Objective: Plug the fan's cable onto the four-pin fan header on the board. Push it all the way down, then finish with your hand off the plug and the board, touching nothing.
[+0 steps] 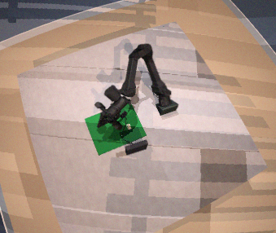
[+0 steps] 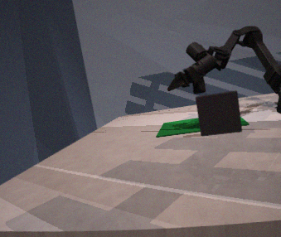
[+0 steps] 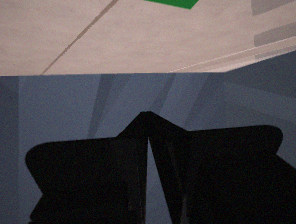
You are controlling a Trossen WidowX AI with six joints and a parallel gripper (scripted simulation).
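Now: gripper tip 18 cm past the dark plug, 4 cm to the left of it and 13 cm above it. Round my gripper tip: black fan (14 cm behind, 17 cm to the left, 9 cm below); then green board (10 cm behind, 16 cm below); then four-pin header (17 cm behind, 4 cm to the left, 15 cm below).
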